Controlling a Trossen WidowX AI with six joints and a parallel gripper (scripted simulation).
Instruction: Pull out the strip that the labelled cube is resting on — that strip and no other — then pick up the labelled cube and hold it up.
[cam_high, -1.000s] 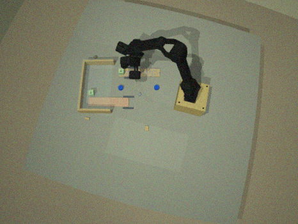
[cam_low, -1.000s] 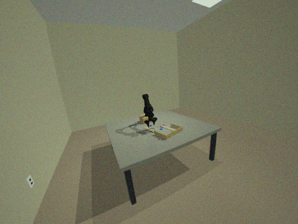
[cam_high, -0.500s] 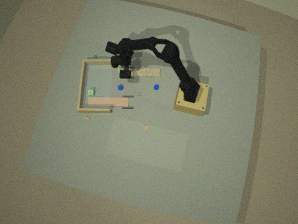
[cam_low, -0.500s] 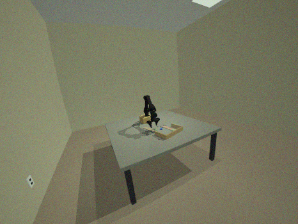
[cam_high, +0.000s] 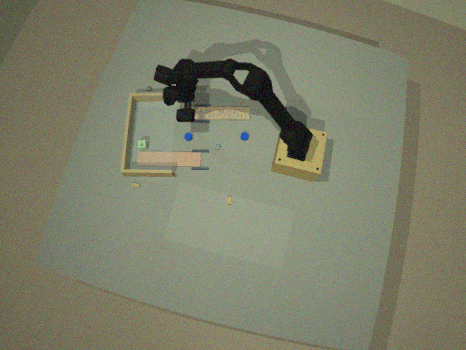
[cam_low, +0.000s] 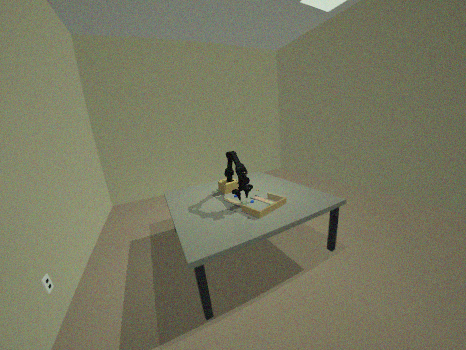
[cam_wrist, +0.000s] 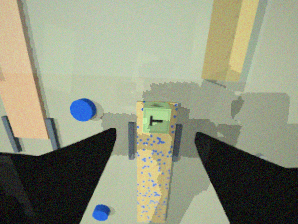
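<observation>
The grey peg lies 140 mm behind my gripper tip, 100 mm to the left of it and 60 mm below it.
</observation>
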